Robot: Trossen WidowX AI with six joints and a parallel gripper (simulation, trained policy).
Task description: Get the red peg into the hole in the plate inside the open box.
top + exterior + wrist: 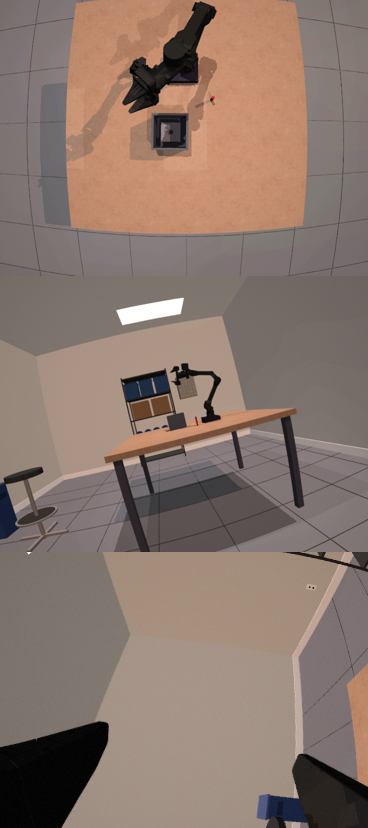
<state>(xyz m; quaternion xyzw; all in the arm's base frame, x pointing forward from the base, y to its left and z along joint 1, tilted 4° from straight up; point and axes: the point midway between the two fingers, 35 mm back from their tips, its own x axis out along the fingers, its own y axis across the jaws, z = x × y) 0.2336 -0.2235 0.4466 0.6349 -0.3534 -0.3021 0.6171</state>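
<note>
The red peg lies 470 mm below my gripper tip, 310 mm to the left of it and 50 mm behind it. Also, from my gripper tip: plate (470 mm below, 90 mm to the left, 70 mm ahead).
</note>
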